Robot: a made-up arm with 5 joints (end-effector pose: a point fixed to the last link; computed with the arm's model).
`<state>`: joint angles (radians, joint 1 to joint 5).
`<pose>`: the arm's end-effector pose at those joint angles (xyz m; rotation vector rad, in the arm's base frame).
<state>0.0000 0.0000 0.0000 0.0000 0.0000</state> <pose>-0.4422 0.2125 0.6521 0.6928 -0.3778 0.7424</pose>
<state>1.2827 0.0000 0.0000 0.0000 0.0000</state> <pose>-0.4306 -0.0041 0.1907 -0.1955 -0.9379 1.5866</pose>
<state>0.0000 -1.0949 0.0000 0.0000 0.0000</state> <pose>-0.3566 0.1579 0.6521 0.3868 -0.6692 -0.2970</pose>
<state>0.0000 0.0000 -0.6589 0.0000 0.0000</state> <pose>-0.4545 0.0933 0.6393 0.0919 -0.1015 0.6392</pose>
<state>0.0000 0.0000 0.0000 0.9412 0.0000</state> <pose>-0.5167 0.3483 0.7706 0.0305 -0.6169 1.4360</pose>
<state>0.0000 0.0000 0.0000 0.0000 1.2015</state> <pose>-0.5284 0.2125 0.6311 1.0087 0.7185 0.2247</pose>
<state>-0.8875 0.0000 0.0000 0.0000 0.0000</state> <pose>-0.1524 0.1654 0.8702 1.1600 0.0522 0.0657</pose>
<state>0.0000 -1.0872 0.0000 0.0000 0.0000</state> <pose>-0.3569 0.1586 0.6521 0.3893 -0.6676 -0.2897</pose>
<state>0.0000 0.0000 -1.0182 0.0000 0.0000</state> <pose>-0.4682 0.0332 0.6646 -0.2318 0.0492 0.5644</pose>
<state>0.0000 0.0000 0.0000 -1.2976 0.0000</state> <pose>-0.5760 0.1667 0.4340 1.3875 0.0298 -0.3516</pose>
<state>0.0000 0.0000 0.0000 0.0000 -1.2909</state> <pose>-0.4341 0.2125 0.7461 0.1190 -1.5429 1.1250</pose>
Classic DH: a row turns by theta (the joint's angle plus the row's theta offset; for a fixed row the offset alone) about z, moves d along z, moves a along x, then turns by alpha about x. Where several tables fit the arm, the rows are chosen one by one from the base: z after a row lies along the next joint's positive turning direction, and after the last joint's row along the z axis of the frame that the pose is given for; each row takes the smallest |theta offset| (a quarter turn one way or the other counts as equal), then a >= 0, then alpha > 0; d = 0 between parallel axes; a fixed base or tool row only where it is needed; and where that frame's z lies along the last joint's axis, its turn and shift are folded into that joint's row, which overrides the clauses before.
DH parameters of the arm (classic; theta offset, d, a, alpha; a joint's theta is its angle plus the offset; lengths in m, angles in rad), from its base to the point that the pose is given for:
base (fixed): -0.4688 0.4572 -0.1028 1.1838
joint 1: 0 0.106 -0.3454 -1.1838
joint 2: -1.2294 0.3306 -0.018 -1.3402
joint 3: 0.9389 -0.3297 0.0613 1.8931
joint 4: -1.0306 -0.2656 -0.1686 2.3514
joint 5: 0.738 -0.1664 -0.0526 -2.3351
tool (fixed): -2.4013 -0.0806 0 0

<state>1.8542 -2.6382 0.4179 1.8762 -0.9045</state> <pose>-0.5081 0.0872 0.5293 -2.2225 -1.5222 -0.4300</pose>
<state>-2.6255 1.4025 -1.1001 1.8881 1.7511</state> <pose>0.0430 -0.3290 0.7652 0.8815 0.8317 0.9635</pose>
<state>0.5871 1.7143 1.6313 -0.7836 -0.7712</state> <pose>-0.8213 -0.0760 0.4904 1.8206 1.2274 0.9900</pose>
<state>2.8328 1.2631 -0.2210 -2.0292 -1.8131</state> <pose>0.0452 -0.2925 0.6343 1.4413 1.4198 -1.9327</pose>
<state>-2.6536 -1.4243 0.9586 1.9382 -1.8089</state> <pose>0.4890 -0.1999 0.0885 0.2260 -0.2091 1.3835</pose>
